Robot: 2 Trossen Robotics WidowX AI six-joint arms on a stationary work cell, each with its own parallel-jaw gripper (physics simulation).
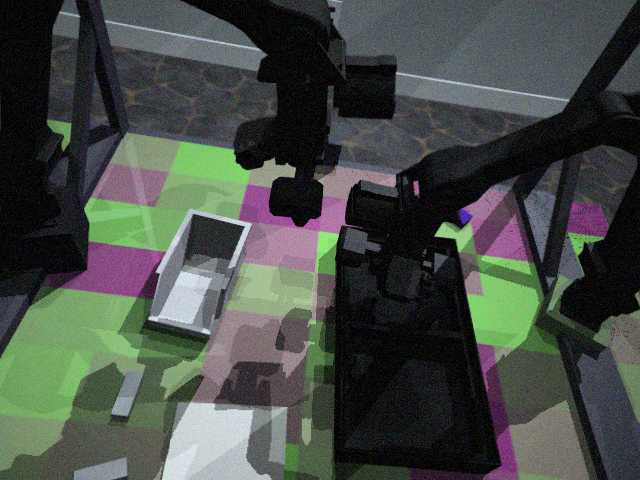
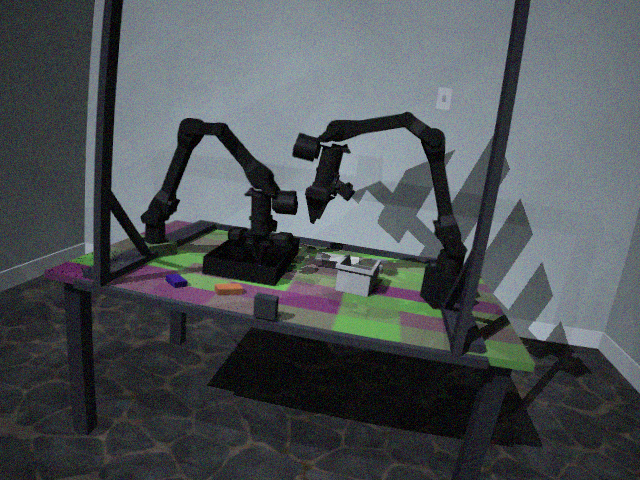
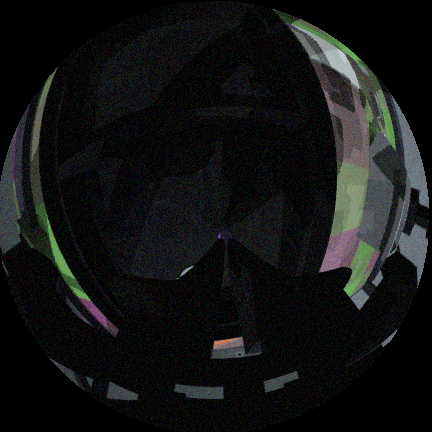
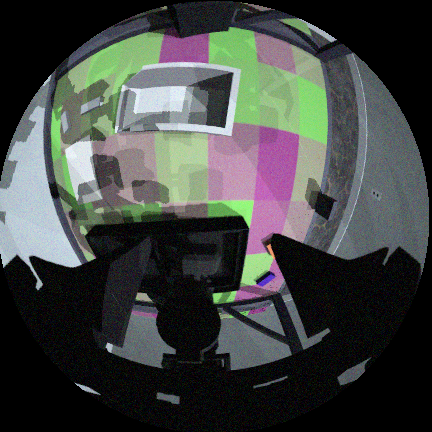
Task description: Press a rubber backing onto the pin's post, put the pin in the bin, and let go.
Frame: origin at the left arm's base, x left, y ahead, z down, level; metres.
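Where they show: left gripper, between the fingertips: (image 1: 380, 288) (image 2: 259, 264) (image 3: 224, 243); right gripper, between the fingertips: (image 2: 315, 221) (image 4: 211, 241); left arm's base, origin of its link: (image 1: 582, 308) (image 2: 154, 240); right arm's base, origin of its link: (image 1: 34, 211) (image 2: 448, 272).
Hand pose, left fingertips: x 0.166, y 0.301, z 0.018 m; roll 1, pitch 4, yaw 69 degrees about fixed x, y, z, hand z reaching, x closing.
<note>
Things, the pixels of their top centre, and the offset from my left fingertips. "*": a spot on its surface instead.
- long black tray, centre of its top: (image 3: 139, 119) (image 1: 408, 325) (image 4: 161, 271) (image 2: 257, 246) dx +0.054, dy -0.069, dz -0.030 m
- tiny purple rubber backing, centre of its top: (image 3: 225, 240) dx +0.003, dy -0.001, dz -0.002 m
- white bin, a spot on its surface: (image 4: 177, 127) * dx +0.122, dy +0.207, dz -0.056 m
- purple block, centre of its top: (image 1: 456, 211) (image 2: 176, 278) (image 4: 265, 280) dx -0.266, dy -0.041, dz +0.006 m
- orange block, centre of its top: (image 2: 228, 286) (image 4: 276, 249) dx -0.191, dy +0.079, dz +0.005 m
- dark cube, centre of its top: (image 1: 330, 140) (image 2: 267, 295) (image 4: 332, 210) dx -0.233, dy +0.249, dz -0.037 m
- grey bar, centre of its top: (image 1: 127, 392) (image 4: 89, 105) dx +0.355, dy +0.206, dz +0.009 m
My left gripper (image 1: 400, 285) (image 2: 262, 242) (image 3: 224, 243) is down inside the far end of the long black tray (image 1: 461, 305) (image 2: 237, 270) (image 4: 241, 250). It is shut on a tiny purple rubber backing (image 3: 223, 234) at its fingertips. A white sliver of the pin (image 3: 186, 271) shows on the tray floor just left of the fingers; the rest of it is hidden. My right gripper (image 1: 296, 216) (image 2: 313, 216) (image 4: 211, 241) is open and empty and hangs high over the table between the tray and the white bin (image 1: 170, 257) (image 2: 353, 283) (image 4: 177, 127). The bin looks empty.
A purple block (image 1: 462, 216) (image 2: 176, 280) (image 4: 266, 278) and an orange block (image 2: 229, 288) (image 4: 271, 252) lie beyond the tray's end. A dark cube (image 2: 266, 306) (image 4: 322, 203) stands at the table edge. A grey bar (image 1: 128, 394) lies near the bin. Frame posts stand at the corners.
</note>
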